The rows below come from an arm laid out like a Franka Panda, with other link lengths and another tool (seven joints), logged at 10 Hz.
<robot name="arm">
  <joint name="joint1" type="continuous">
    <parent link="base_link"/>
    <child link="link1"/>
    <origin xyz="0 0 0.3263" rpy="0 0 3.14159"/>
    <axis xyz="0 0 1"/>
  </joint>
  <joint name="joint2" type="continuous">
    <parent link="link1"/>
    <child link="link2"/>
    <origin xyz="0 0 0" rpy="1.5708 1.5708 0"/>
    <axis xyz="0 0 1"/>
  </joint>
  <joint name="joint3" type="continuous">
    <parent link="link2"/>
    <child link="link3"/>
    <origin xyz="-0.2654 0 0" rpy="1.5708 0 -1.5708"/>
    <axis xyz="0 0 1"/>
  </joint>
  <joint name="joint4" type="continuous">
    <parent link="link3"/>
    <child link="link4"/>
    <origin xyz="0.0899 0 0" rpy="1.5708 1.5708 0"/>
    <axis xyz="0 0 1"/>
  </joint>
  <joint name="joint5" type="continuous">
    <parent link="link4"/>
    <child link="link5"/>
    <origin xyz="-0.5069 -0.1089 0" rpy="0 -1.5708 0"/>
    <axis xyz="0 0 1"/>
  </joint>
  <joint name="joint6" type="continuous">
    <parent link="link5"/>
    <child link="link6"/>
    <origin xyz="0 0 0" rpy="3.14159 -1.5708 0"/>
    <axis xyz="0 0 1"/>
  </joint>
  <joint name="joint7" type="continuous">
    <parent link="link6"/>
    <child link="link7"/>
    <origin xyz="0 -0.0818 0" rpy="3.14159 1.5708 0"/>
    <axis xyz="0 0 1"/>
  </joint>
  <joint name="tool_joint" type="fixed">
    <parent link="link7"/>
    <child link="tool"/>
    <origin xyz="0.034 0.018 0.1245" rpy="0.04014 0 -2.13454"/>
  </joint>
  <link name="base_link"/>
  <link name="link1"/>
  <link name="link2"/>
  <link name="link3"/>
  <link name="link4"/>
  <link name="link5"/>
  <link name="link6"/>
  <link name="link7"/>
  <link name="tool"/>
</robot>
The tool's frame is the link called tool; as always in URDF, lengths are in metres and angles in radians. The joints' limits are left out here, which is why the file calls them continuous.
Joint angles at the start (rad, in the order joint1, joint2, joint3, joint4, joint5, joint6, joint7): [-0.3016, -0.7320, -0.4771, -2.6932, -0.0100, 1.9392, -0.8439]
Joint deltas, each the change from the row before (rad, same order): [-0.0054, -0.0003, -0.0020, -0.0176, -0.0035, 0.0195, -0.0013]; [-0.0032, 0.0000, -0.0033, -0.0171, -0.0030, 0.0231, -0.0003]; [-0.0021, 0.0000, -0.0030, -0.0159, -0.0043, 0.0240, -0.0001]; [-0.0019, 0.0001, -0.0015, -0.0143, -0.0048, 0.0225, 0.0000]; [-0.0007, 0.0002, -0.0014, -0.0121, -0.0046, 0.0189, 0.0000]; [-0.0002, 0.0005, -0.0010, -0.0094, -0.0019, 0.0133, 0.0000]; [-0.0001, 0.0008, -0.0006, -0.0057, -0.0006, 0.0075, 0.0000]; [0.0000, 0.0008, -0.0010, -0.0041, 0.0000, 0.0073, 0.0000]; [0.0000, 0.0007, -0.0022, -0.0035, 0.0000, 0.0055, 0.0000]
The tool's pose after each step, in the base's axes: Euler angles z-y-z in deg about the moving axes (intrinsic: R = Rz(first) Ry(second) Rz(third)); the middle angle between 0 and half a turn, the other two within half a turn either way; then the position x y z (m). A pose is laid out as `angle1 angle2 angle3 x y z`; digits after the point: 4 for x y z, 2 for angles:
58.94 162.98 16.22 0.3827 -0.2654 0.3397
57.60 163.04 15.16 0.3814 -0.2647 0.3315
55.92 163.19 13.67 0.3805 -0.2639 0.3239
54.24 163.40 12.09 0.3799 -0.2629 0.3172
52.89 163.59 10.76 0.3795 -0.2617 0.3115
52.18 163.65 10.08 0.3793 -0.2604 0.3070
51.96 163.67 9.88 0.3791 -0.2595 0.3040
51.46 163.65 9.45 0.3790 -0.2591 0.3019
51.18 163.58 9.29 0.3786 -0.2590 0.2999

